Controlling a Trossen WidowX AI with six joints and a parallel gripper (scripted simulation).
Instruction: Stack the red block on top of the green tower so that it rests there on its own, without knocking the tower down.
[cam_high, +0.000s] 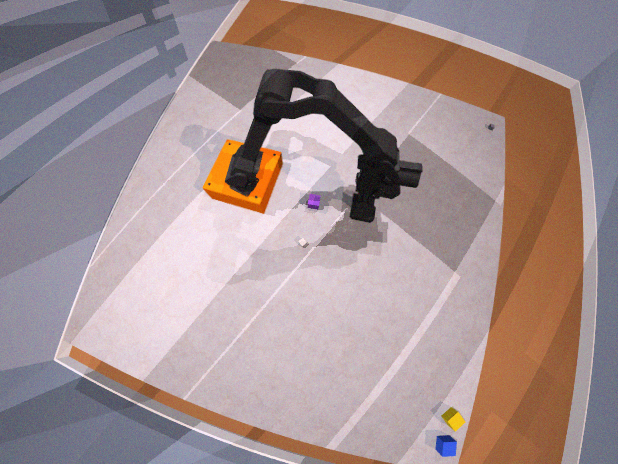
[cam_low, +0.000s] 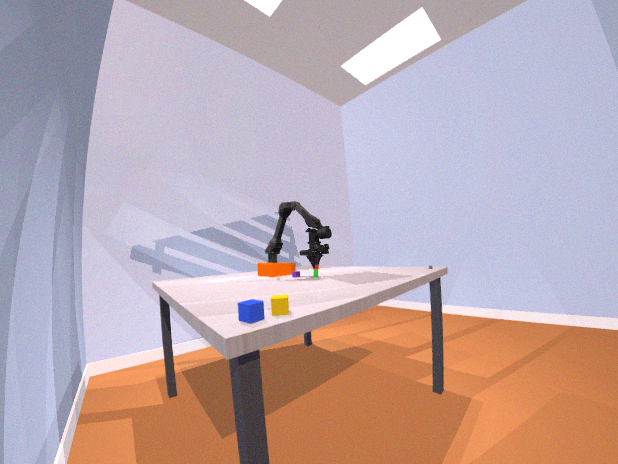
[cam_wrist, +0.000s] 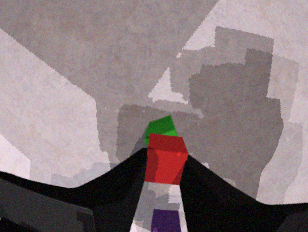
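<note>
The red block lies right at my gripper tip. From my gripper tip the other things lie so: tiny white cube (190 mm to the right, 90 mm behind, 40 mm below); yellow block (540 mm ahead, 450 mm to the right, 30 mm below); purple block (120 mm behind, 60 mm to the right, 40 mm below).
</note>
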